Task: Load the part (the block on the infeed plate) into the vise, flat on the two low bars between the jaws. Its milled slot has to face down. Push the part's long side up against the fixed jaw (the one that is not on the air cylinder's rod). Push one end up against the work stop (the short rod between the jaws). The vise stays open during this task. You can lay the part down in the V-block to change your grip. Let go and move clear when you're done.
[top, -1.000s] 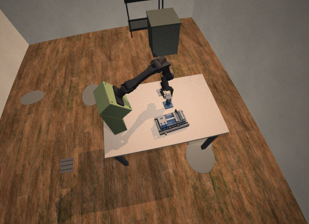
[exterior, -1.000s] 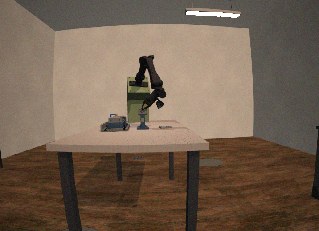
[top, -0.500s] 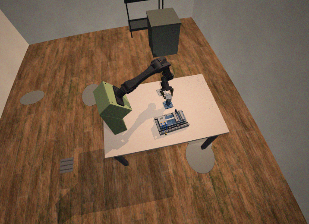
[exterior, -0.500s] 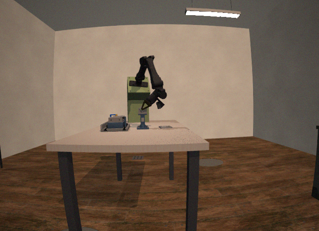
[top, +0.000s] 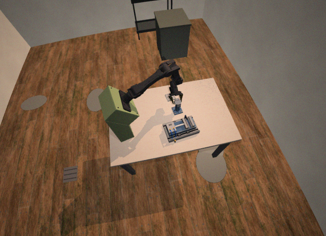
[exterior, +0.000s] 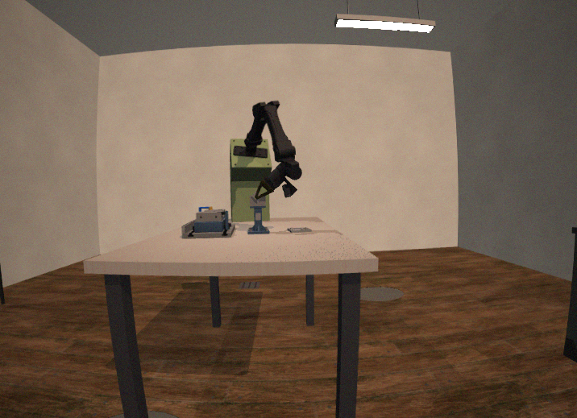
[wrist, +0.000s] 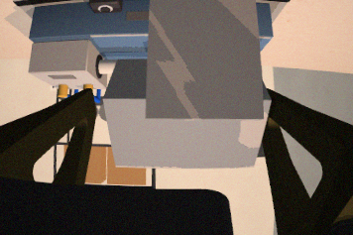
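My gripper is now right at the part. From my hand the other things lie so: moving jaw (2 cm ahead, 20 cm to the right, 8 cm below); dark work stop rod (5 cm ahead, 15 cm to the right, 6 cm below); grey jaw (9 cm ahead, 19 cm to the right, 8 cm below).
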